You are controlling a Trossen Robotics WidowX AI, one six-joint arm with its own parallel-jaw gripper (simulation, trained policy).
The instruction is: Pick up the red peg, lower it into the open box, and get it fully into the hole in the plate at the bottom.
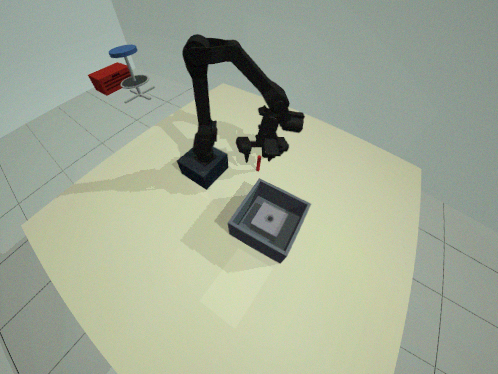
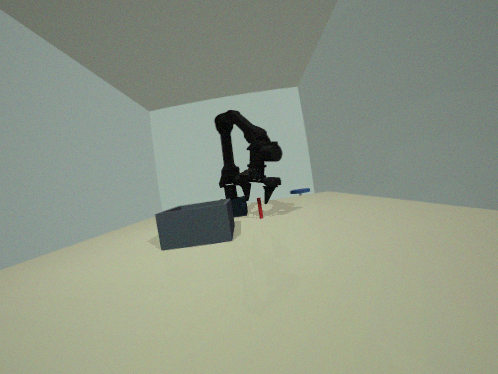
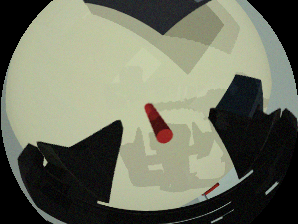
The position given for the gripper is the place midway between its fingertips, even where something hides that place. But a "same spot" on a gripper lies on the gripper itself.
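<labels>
The gripper is visible in image 1 (pixel 257 161), and a plate shows there in image 1 (pixel 268 221). Image 2 shows the gripper as well, but image 2 does not show the plate, hidden by a grey box. In image 3 the gripper is visible, while the plate is out of frame in image 3. On the gripper, (image 2: pixel 246 187) and (image 3: pixel 246 140) are the same spot.
</labels>
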